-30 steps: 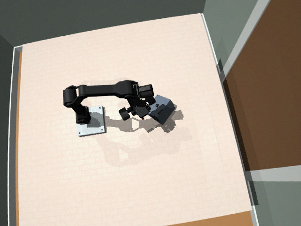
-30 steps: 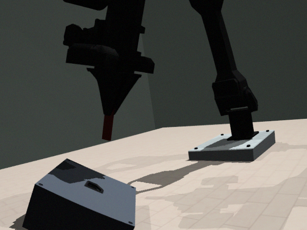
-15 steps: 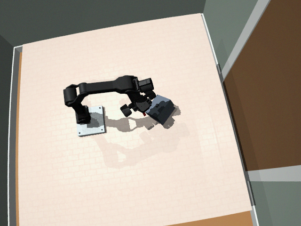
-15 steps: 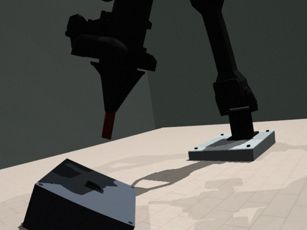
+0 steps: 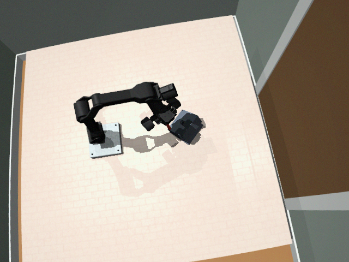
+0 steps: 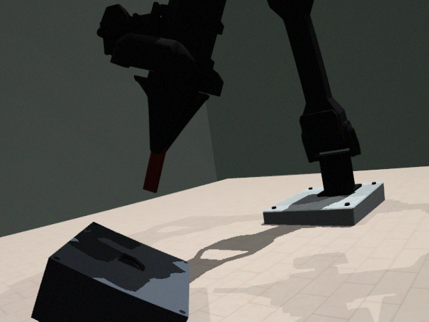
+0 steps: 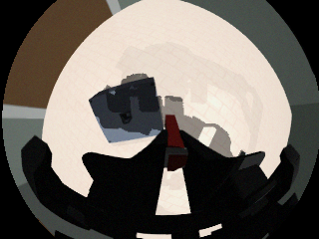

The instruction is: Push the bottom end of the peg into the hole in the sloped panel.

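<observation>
Right now my gripper tip is 11 cm above the sloped panel, 8 cm short of it and 2 cm to the right of it. Round my gripper tip: peg: 2 cm above, 1 cm to the left.
</observation>
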